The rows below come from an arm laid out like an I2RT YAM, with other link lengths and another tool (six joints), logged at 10 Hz.
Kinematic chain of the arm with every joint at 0, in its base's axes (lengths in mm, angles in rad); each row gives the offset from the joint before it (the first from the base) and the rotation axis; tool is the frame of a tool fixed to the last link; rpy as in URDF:
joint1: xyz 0 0 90.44 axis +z
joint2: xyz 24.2 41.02 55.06 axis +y
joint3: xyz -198 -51.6 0 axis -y
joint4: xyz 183.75 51.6 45 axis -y
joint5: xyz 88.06 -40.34 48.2 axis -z
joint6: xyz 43.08 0 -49 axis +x
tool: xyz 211 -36 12 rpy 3.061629 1.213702 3.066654
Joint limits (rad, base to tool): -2.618..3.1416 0..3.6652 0..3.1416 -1.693..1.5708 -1.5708..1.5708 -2.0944..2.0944
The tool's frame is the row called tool.
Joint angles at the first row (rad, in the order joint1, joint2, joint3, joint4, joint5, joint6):
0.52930, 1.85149, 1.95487, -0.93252, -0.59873, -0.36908
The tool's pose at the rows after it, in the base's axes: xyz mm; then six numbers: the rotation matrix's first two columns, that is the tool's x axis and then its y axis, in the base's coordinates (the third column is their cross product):
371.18, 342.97, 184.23, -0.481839, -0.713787, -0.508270, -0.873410, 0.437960, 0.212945
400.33, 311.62, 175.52, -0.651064, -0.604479, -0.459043, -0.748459, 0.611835, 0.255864
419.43, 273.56, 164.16, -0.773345, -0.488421, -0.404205, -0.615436, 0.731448, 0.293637
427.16, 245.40, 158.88, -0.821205, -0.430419, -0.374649, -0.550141, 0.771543, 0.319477
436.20, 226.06, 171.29, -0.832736, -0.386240, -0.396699, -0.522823, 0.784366, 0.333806
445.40, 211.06, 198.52, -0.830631, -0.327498, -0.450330, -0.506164, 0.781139, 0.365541
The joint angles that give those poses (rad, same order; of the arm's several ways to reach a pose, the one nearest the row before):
0.52206, 1.85151, 1.95529, -0.90812, -0.57393, -0.27065
0.50108, 1.84881, 1.95521, -0.89472, -0.45376, -0.10470
0.45375, 1.84730, 1.95527, -0.91651, -0.38244, 0.00666
0.39119, 1.84235, 1.95528, -0.94779, -0.39121, 0.02765
0.33397, 1.81754, 1.95603, -0.95046, -0.41791, 0.02994
0.27293, 1.77441, 1.95675, -0.93061, -0.47018, 0.05168

